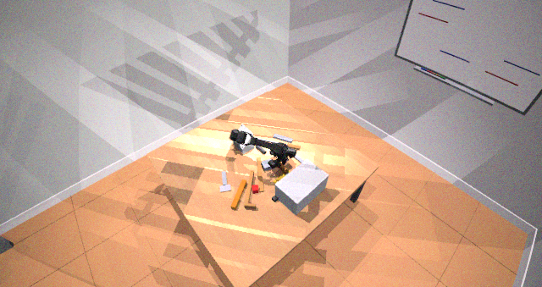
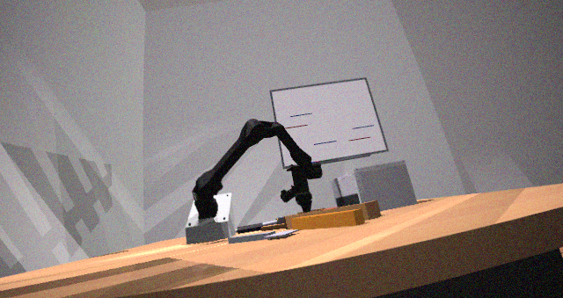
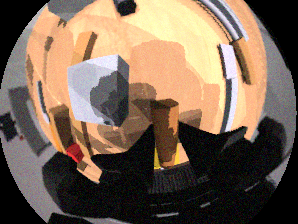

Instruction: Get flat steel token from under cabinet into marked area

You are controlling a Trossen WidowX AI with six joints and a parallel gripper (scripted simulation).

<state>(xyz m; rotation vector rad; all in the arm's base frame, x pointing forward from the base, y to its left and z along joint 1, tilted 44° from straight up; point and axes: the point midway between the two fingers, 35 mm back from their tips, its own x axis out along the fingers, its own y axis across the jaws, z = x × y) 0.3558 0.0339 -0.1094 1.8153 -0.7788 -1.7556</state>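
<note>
The grey block is 70 mm behind my gripper tip, 70 mm to the right of it and 10 mm above it. Round my gripper tip: thin wooden stick 40 mm behind, 160 mm to the right; then red block 50 mm ahead, 260 mm to the right, 10 mm above; then grey bar 210 mm behind, 200 mm to the left.
</note>
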